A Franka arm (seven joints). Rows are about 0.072 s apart.
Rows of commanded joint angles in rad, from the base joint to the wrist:
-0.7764 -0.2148 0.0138 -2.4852 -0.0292 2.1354 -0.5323
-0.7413 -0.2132 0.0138 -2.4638 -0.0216 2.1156 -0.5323
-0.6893 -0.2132 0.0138 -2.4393 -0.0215 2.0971 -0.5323
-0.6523 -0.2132 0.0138 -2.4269 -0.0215 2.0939 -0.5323
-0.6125 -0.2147 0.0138 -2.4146 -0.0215 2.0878 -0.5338
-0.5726 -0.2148 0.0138 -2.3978 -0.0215 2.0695 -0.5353
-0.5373 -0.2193 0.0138 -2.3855 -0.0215 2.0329 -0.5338
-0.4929 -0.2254 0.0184 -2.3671 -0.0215 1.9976 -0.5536
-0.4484 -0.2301 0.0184 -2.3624 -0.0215 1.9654 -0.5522
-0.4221 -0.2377 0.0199 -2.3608 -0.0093 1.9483 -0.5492
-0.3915 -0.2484 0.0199 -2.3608 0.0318 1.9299 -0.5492
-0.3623 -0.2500 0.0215 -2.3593 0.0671 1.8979 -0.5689
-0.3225 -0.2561 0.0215 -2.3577 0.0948 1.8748 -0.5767
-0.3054 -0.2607 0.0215 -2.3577 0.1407 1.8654 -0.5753
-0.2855 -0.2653 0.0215 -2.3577 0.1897 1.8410 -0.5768
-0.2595 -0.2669 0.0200 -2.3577 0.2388 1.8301 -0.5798
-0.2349 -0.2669 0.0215 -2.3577 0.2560 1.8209 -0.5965
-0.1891 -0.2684 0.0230 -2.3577 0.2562 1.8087 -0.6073
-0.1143 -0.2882 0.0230 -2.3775 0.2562 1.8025 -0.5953
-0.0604 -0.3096 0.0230 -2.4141 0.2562 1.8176 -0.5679
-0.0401 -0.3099 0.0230 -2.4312 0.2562 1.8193 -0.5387
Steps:
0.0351 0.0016 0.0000 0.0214 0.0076 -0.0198 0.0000
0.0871 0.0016 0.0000 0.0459 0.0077 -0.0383 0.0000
0.1241 0.0016 0.0000 0.0583 0.0077 -0.0415 0.0000
0.1639 0.0001 0.0000 0.0706 0.0077 -0.0476 -0.0015
0.2038 0.0000 0.0000 0.0874 0.0077 -0.0659 -0.0030
0.2391 -0.0045 0.0000 0.0997 0.0077 -0.1025 -0.0015
0.2835 -0.0106 0.0046 0.1181 0.0077 -0.1378 -0.0213
0.3280 -0.0153 0.0046 0.1228 0.0077 -0.1700 -0.0199
0.3543 -0.0229 0.0061 0.1244 0.0199 -0.1871 -0.0169
0.3849 -0.0336 0.0061 0.1244 0.0610 -0.2055 -0.0169
0.4141 -0.0352 0.0077 0.1259 0.0963 -0.2375 -0.0366
0.4539 -0.0413 0.0077 0.1275 0.1240 -0.2606 -0.0444
0.4710 -0.0459 0.0077 0.1275 0.1699 -0.2700 -0.0430
0.4909 -0.0505 0.0077 0.1275 0.2189 -0.2944 -0.0445
0.5169 -0.0521 0.0062 0.1275 0.2680 -0.3053 -0.0475
0.5415 -0.0521 0.0077 0.1275 0.2852 -0.3145 -0.0642
0.5873 -0.0536 0.0092 0.1275 0.2854 -0.3267 -0.0750
0.6621 -0.0734 0.0092 0.1077 0.2854 -0.3329 -0.0630
0.7160 -0.0948 0.0092 0.0711 0.2854 -0.3178 -0.0356
0.7363 -0.0951 0.0092 0.0540 0.2854 -0.3161 -0.0064

